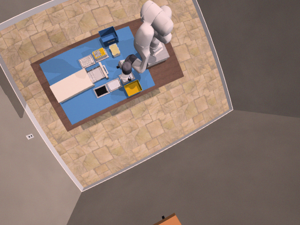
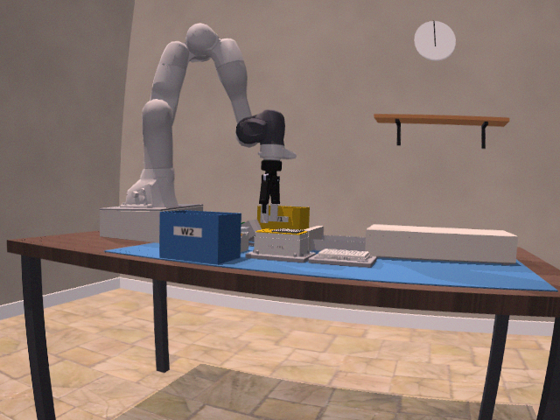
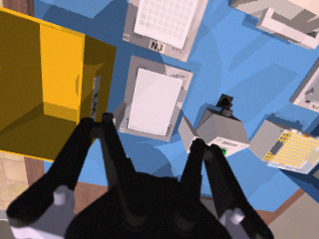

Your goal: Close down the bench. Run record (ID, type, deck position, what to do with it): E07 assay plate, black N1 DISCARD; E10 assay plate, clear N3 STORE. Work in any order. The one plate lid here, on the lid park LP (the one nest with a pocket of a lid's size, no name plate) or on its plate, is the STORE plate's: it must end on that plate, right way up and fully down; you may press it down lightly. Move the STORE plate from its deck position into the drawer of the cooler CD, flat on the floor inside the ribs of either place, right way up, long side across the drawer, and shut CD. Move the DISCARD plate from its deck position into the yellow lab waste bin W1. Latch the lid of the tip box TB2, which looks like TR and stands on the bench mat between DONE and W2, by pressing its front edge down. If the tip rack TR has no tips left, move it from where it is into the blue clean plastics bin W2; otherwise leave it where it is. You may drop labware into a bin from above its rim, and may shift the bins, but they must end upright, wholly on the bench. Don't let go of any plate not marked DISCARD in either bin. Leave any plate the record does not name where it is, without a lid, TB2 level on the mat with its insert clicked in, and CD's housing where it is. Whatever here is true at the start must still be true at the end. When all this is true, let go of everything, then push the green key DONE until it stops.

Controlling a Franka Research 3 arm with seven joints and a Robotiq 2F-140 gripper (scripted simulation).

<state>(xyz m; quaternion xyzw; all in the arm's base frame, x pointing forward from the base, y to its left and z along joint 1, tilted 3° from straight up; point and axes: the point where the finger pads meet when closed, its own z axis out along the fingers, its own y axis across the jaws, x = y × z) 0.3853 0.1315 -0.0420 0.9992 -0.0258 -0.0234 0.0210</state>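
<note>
Now: hand 7 cm above the white plate lid. The rest, counted from my hand: yellow bin W1 (16 cm to the left, 5 cm below, 1 cm ahead); then grey lid park nest (8 cm below); then green key DONE (15 cm to the right, 5 cm behind, 2 cm below).
</note>
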